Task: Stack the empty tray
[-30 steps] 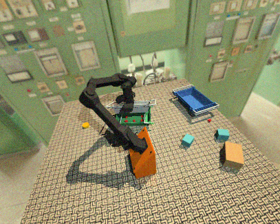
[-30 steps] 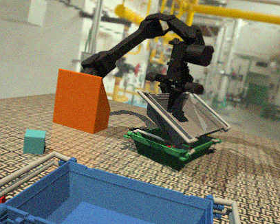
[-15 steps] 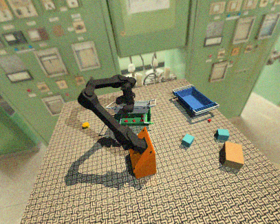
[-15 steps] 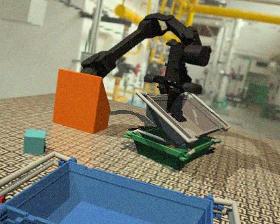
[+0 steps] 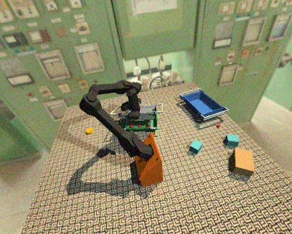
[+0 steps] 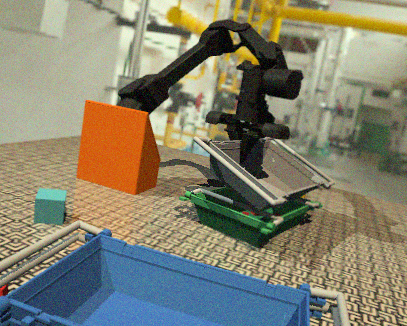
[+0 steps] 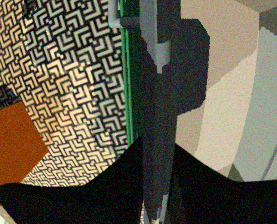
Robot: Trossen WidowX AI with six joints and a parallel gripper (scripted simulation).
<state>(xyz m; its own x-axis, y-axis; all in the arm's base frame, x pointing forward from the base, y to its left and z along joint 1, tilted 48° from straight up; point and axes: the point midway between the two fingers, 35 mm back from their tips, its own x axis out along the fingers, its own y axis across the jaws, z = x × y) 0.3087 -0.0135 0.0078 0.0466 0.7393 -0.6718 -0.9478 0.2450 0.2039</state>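
My gripper tip is now 80 mm short of the dark grey tray and 30 mm to the left of it. Round my gripper tip: orange box (460 mm to the right, 440 mm behind, 100 mm below); yellow piece (360 mm to the left, 130 mm ahead, 120 mm below).
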